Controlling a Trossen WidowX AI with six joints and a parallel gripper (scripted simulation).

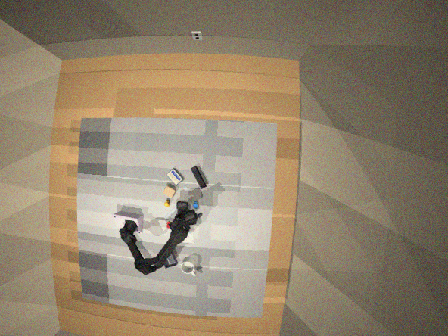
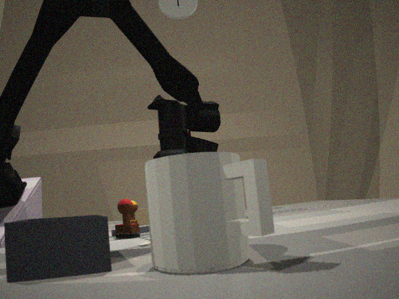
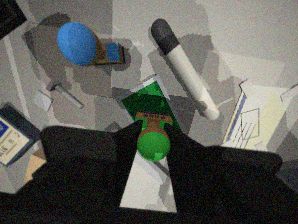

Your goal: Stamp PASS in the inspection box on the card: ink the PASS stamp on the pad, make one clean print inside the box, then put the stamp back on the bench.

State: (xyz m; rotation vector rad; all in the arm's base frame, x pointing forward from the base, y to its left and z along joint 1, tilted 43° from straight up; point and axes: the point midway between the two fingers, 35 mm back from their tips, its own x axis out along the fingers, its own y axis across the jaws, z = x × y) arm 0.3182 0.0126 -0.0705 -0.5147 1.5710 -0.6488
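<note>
Now: the green ink pad 40 mm below my gripper tip. The rest, counted from my gripper tip: red-knobbed stamp: 90 mm behind, 70 mm to the right, 20 mm below; then blue-knobbed stamp: 70 mm ahead, 60 mm to the left, 20 mm below; then pen: 70 mm ahead, 30 mm to the right, 30 mm below.
</note>
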